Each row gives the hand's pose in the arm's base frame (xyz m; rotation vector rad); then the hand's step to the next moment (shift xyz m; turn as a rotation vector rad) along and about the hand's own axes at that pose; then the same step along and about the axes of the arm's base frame.
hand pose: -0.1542 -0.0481 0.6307 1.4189 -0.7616 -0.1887
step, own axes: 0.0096 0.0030 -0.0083 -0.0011 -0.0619 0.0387
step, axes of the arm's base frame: 0.0111 0.0021 0.0066 -0.0036 -0.0422 -0.0595
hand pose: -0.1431 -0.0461 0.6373 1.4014 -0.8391 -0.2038
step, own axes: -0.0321 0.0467 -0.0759 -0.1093 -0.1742 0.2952
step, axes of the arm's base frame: 0.0086 0.0878 0.0346 -0.2007 -0.2017 -0.2202
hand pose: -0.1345 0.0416 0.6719 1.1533 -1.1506 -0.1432
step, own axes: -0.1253 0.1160 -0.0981 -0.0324 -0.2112 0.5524
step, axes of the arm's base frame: -0.0341 0.1934 0.0150 -0.3461 -0.4302 -0.2142
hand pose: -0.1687 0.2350 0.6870 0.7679 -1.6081 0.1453
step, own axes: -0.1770 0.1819 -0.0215 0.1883 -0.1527 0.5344
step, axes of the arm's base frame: -0.0834 0.2196 -0.0984 -0.3612 -0.4623 0.0120
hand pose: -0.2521 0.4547 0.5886 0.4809 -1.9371 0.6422
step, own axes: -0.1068 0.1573 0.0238 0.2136 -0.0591 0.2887
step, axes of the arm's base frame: -0.0631 0.1136 -0.1409 -0.2561 -0.2375 0.1024
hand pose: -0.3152 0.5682 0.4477 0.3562 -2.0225 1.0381
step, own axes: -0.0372 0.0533 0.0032 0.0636 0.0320 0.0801
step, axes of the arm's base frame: -0.0084 0.0265 -0.0588 -0.1010 -0.0354 0.0053
